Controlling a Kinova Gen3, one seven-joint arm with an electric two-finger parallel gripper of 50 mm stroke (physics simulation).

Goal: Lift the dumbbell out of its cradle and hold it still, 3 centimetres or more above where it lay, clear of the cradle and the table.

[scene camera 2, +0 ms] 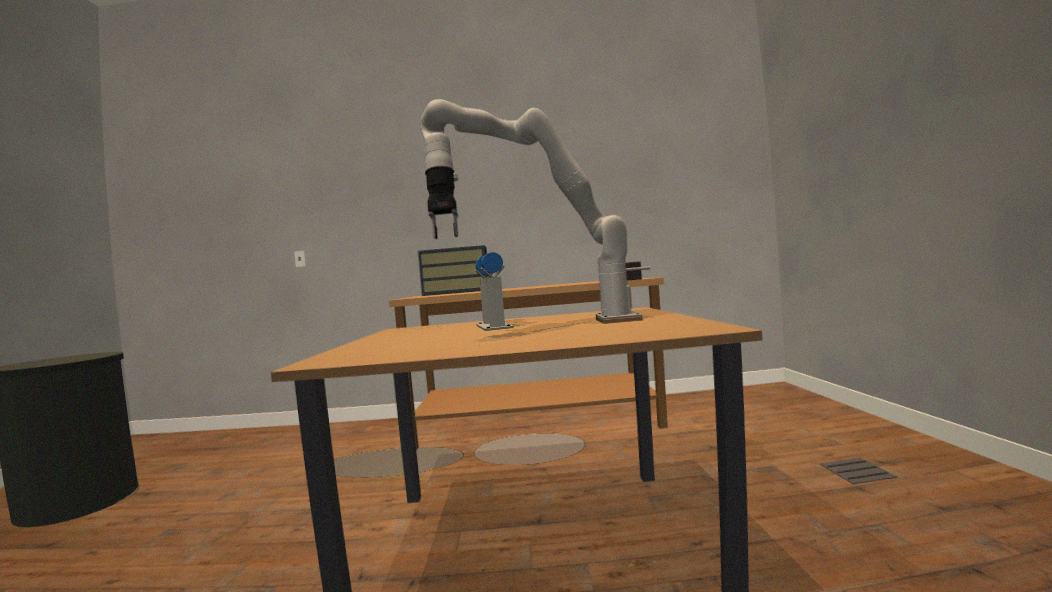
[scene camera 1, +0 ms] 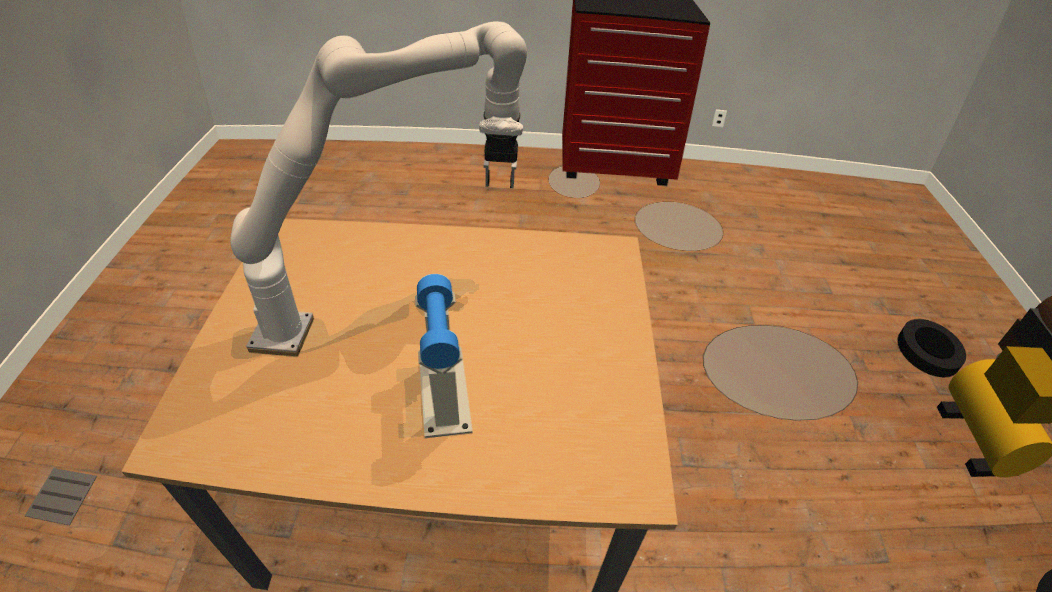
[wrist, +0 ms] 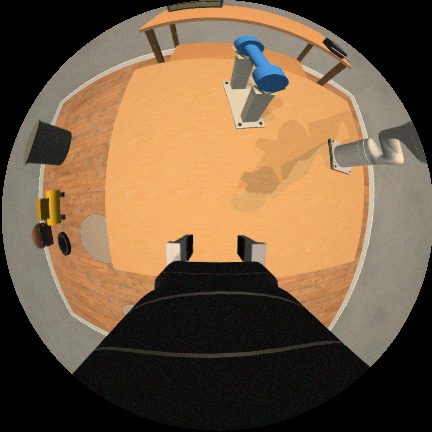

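A blue dumbbell lies level across the tops of the two upright posts of its cradle. The cradle has a pale base plate with dark bolts and stands on the wooden table. My gripper is open and empty, fingers pointing down. It hangs higher than the dumbbell and well to the side of it, apart from dumbbell and cradle. In the wrist view the dumbbell is at the top, far ahead of the fingertips.
The arm's base is bolted to the same table, to one side of the cradle. A second bench stands beyond the table. A red drawer cabinet stands against the wall. A yellow machine is on the floor.
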